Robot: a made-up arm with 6 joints. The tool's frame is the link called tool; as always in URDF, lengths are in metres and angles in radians. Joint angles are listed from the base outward.
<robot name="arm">
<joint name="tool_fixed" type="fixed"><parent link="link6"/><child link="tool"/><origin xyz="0 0 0"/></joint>
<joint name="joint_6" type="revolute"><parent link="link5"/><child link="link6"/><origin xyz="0 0 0.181"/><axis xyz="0 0 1"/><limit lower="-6.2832" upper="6.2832"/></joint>
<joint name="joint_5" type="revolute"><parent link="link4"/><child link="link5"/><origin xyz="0 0 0"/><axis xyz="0 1 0"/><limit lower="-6.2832" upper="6.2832"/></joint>
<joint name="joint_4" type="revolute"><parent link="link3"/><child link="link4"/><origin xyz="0 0 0.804"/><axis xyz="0 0 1"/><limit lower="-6.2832" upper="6.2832"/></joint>
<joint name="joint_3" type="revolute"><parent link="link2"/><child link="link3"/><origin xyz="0 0 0.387"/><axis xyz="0 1 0"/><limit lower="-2.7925" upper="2.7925"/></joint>
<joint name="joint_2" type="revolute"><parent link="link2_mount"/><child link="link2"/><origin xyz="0 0.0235 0"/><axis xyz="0 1 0"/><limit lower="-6.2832" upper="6.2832"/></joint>
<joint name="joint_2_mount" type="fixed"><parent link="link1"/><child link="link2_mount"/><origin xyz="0 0.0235 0"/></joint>
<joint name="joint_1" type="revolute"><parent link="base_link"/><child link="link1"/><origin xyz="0 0 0.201"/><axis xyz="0 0 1"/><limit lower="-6.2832" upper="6.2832"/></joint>
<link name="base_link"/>
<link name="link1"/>
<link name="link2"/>
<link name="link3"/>
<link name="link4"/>
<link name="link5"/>
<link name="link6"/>
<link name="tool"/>
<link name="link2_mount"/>
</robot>
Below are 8 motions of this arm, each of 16 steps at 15 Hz.
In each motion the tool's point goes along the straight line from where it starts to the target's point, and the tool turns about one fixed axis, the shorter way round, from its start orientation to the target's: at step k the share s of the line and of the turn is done. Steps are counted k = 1, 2, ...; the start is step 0. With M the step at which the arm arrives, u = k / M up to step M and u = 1 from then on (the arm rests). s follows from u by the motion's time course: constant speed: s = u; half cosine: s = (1 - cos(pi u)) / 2; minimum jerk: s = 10 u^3 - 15 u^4 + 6 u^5.
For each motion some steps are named. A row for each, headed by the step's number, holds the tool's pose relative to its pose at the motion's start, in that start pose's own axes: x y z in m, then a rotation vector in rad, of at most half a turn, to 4 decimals.
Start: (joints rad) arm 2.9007 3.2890 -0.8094 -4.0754 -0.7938 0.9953
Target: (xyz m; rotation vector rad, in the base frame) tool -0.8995 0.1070 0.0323 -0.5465 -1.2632 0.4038
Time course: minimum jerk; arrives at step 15
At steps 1, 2, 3, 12, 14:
1: 0.0017 0.0007 -0.0023 0.0032 0.0034 0.0020
2: 0.0122 0.0049 -0.0166 0.0230 0.0243 0.0147
3: 0.0369 0.0149 -0.0500 0.0694 0.0734 0.0442
12: 0.5996 0.2425 -0.8132 1.1294 1.1931 0.7194
14: 0.6348 0.2567 -0.8609 1.1956 1.2631 0.7616

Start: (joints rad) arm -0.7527 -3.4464 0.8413 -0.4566 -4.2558 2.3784
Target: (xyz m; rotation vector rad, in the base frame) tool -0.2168 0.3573 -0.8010 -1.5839 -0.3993 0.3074
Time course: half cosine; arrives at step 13
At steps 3, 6, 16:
3: 0.0135 -0.0068 -0.0139 -0.0852 0.1499 -0.1088
6: 0.0470 -0.0236 -0.0486 -0.2981 0.5241 -0.3805
16: 0.1070 -0.0537 -0.1106 -0.6779 1.1919 -0.8653

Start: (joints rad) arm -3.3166 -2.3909 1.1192 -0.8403 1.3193 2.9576
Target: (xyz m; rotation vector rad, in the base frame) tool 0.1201 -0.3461 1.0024 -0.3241 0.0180 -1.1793
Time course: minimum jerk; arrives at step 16
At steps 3, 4, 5, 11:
3: -0.0236 -0.0526 0.0082 0.0172 0.0202 -0.0256
4: -0.0502 -0.1118 0.0173 0.0366 0.0429 -0.0544
5: -0.0872 -0.1943 0.0301 0.0636 0.0747 -0.0946
11: -0.3974 -0.8852 0.1371 0.2896 0.3402 -0.4310

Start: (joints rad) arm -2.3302 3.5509 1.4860 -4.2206 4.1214 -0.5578
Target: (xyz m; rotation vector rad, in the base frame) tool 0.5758 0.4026 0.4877 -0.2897 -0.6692 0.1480
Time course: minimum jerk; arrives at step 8
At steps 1, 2, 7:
1: 0.0035 -0.0059 -0.0004 0.0009 0.0111 -0.0021
2: 0.0229 -0.0382 -0.0027 0.0059 0.0717 -0.0132
7: 0.2175 -0.3631 -0.0255 0.0559 0.6811 -0.1257

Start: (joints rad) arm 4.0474 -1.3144 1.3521 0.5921 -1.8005 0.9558
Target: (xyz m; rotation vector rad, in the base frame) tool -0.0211 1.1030 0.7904 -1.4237 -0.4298 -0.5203
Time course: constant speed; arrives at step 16
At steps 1, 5, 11, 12, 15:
1: -0.0221 -0.0054 0.0439 0.0172 0.0085 0.0013
5: -0.1107 -0.0270 0.2193 0.0861 0.0427 0.0064
11: -0.2435 -0.0594 0.4825 0.1894 0.0939 0.0140
12: -0.2656 -0.0649 0.5264 0.2066 0.1025 0.0153
15: -0.3320 -0.0811 0.6580 0.2583 0.1281 0.0191

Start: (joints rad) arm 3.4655 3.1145 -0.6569 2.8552 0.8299 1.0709
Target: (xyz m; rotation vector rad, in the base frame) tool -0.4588 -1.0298 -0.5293 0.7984 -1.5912 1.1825
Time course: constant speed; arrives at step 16
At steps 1, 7, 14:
1: -0.0226 -0.0431 0.0124 0.0377 -0.0255 -0.0371
7: -0.1581 -0.3019 0.0871 0.2642 -0.1787 -0.2595
14: -0.3162 -0.6038 0.1742 0.5285 -0.3574 -0.5189

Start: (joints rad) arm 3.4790 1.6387 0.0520 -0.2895 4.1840 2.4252
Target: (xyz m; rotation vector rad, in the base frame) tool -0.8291 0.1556 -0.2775 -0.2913 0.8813 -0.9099
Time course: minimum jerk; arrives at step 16
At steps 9, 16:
9: 0.1519 0.4038 -0.2639 -0.1237 0.2218 -0.4270
16: 0.2466 0.6555 -0.4284 -0.2009 0.3600 -0.6933

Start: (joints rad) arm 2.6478 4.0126 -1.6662 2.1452 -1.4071 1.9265
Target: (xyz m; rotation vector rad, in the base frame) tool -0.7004 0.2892 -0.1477 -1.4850 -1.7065 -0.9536
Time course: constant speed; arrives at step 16
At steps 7, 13, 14, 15, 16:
7: 0.2100 -0.1144 -0.2448 0.2989 0.0821 -0.0377
13: 0.3900 -0.2125 -0.4547 0.5551 0.1525 -0.0699
14: 0.4200 -0.2288 -0.4897 0.5978 0.1642 -0.0753
15: 0.4500 -0.2451 -0.5246 0.6405 0.1759 -0.0807
16: 0.4800 -0.2615 -0.5596 0.6832 0.1876 -0.0861

